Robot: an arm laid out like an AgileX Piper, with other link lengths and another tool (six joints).
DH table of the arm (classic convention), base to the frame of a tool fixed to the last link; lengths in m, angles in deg. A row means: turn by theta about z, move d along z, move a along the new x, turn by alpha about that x. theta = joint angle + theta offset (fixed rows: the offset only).
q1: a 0, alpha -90, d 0.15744, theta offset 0
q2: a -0.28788, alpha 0, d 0, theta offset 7.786
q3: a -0.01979, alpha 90, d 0, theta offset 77.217
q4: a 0, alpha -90, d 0.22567, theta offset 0
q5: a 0, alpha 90, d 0, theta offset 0
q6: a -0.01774, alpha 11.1, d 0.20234, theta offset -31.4
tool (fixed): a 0, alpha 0, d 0.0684, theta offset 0
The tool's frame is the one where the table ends.
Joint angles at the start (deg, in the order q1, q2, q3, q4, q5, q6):
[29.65, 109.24, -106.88, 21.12, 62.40, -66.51]
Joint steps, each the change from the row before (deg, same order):
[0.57, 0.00, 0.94, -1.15, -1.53, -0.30]
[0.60, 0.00, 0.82, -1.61, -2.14, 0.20]
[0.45, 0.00, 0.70, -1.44, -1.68, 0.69]
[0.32, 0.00, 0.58, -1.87, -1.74, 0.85]
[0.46, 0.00, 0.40, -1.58, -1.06, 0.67]
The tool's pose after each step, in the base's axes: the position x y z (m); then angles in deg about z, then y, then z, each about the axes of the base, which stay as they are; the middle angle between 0 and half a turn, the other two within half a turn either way. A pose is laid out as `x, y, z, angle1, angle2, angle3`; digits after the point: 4 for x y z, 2 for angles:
0.3853, 0.3366, 0.2348, -68.20, 133.60, 53.56
0.3907, 0.3370, 0.2322, -70.69, 133.10, 51.55
0.3954, 0.3367, 0.2298, -72.39, 132.78, 49.77
0.4020, 0.3345, 0.2280, -74.57, 132.33, 47.46
0.4052, 0.3337, 0.2264, -76.31, 132.17, 45.97

